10 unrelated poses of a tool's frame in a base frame.
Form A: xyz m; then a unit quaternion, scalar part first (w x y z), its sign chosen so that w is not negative.
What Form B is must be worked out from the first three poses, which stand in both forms.
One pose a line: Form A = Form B
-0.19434, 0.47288, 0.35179, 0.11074, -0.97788, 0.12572, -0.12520 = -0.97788, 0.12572, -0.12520, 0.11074, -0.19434, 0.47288, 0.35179
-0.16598, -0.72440, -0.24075, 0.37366, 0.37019, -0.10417, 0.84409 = 0.37019, -0.10417, 0.84409, 0.37366, -0.16598, -0.72440, -0.24075
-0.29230, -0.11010, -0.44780, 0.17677, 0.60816, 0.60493, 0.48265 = 0.60816, 0.60493, 0.48265, 0.17677, -0.29230, -0.11010, -0.44780
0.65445, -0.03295, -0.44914, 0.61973, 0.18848, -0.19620, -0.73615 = 0.18848, -0.19620, -0.73615, 0.61973, 0.65445, -0.03295, -0.44914
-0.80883, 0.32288, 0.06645, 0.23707, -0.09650, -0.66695, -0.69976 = -0.09650, -0.66695, -0.69976, 0.23707, -0.80883, 0.32288, 0.06645
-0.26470, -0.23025, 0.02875, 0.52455, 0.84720, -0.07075, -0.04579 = 0.84720, -0.07075, -0.04579, 0.52455, -0.26470, -0.23025, 0.02875
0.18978, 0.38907, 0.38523, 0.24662, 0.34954, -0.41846, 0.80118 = 0.34954, -0.41846, 0.80118, 0.24662, 0.18978, 0.38907, 0.38523
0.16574, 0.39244, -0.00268, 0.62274, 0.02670, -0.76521, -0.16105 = 0.02670, -0.76521, -0.16105, 0.62274, 0.16574, 0.39244, -0.00268
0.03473, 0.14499, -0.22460, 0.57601, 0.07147, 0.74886, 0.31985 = 0.07147, 0.74886, 0.31985, 0.57601, 0.03473, 0.14499, -0.22460
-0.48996, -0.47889, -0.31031, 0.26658, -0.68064, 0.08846, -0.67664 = -0.68064, 0.08846, -0.67664, 0.26658, -0.48996, -0.47889, -0.31031
